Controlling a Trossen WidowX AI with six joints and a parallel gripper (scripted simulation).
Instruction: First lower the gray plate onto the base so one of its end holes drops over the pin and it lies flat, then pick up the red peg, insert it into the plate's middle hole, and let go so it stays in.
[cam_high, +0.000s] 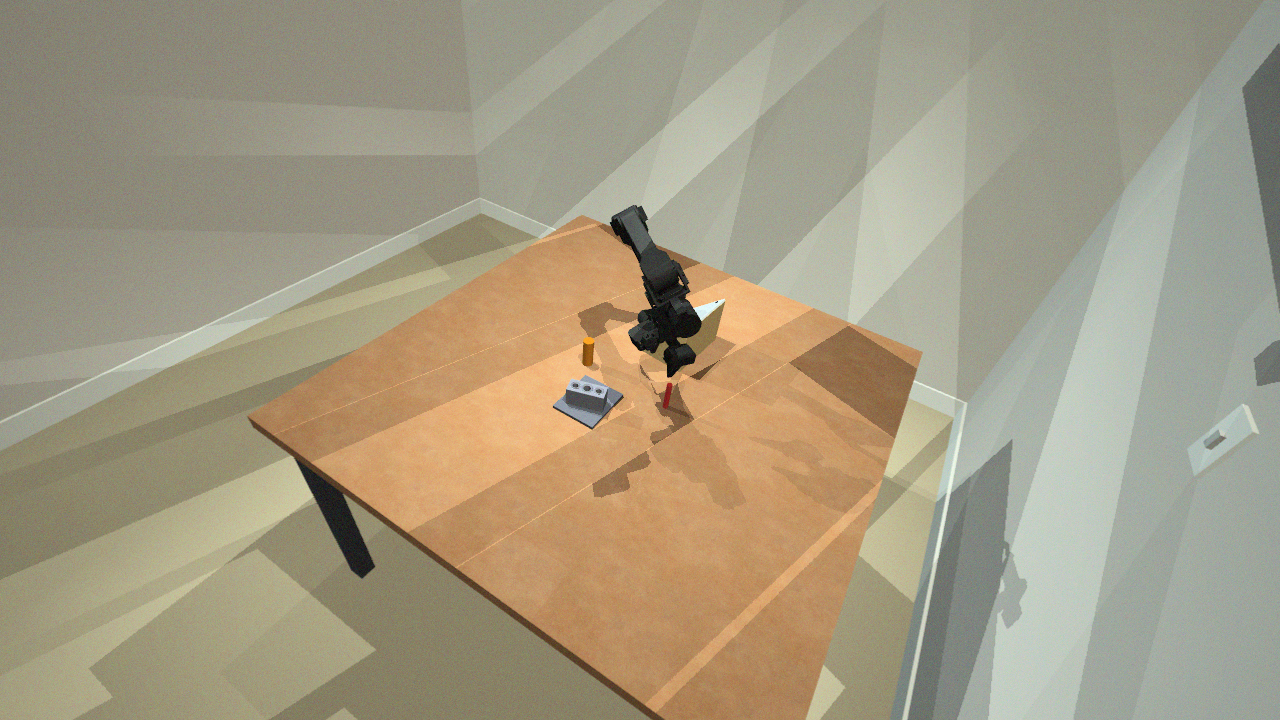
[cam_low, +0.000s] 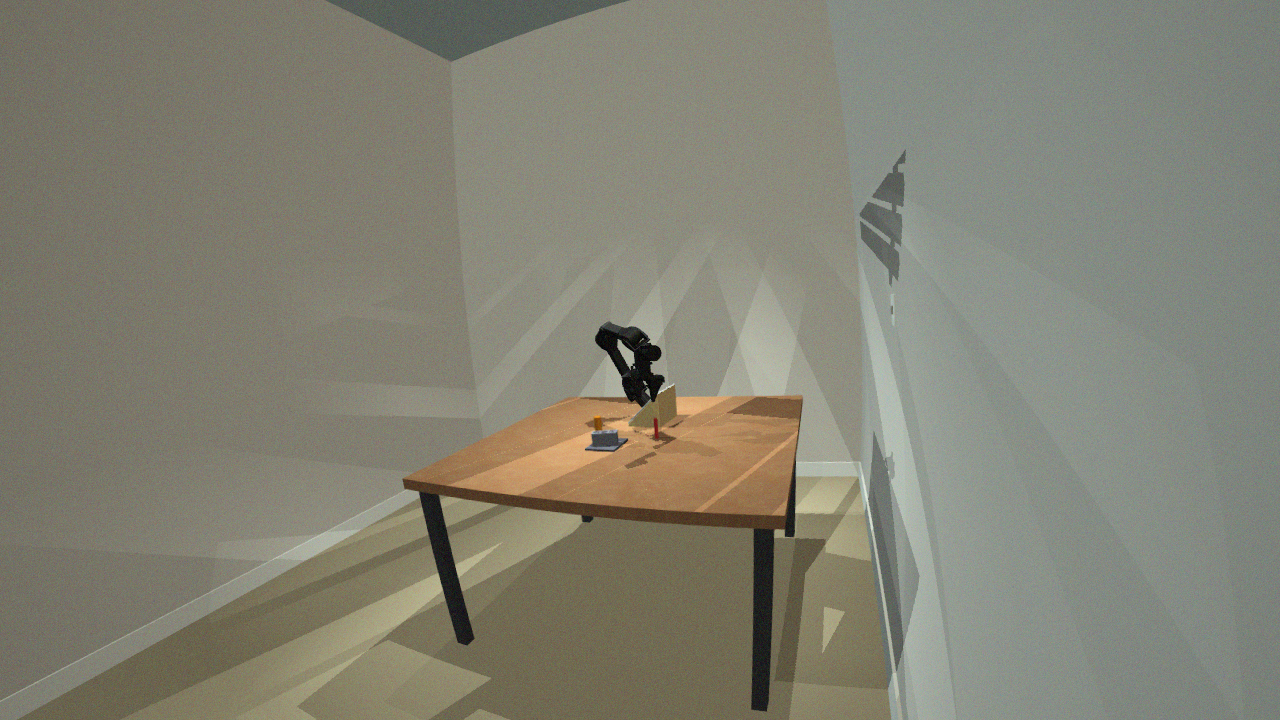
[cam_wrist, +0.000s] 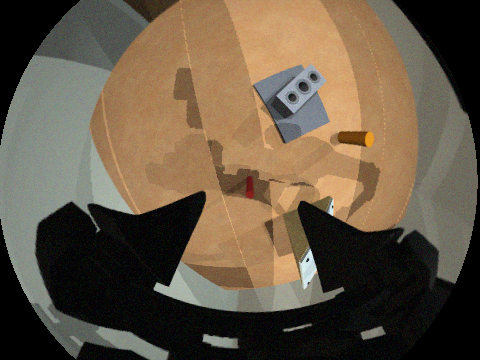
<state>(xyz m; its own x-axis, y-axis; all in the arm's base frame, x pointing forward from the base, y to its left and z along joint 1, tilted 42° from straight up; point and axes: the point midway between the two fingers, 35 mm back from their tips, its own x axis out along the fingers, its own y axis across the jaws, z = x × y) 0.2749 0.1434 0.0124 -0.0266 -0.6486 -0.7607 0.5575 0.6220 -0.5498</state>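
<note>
My gripper tip is now 30 mm past the red peg, 20 mm to the right of it and 120 mm above it. The rest, counted from my gripper tip: base 80 mm ahead, 130 mm to the right, 150 mm below; then gray plate 90 mm ahead, 140 mm to the right, 110 mm below; then orange cylinder 40 mm behind, 230 mm to the right, 120 mm below.
</note>
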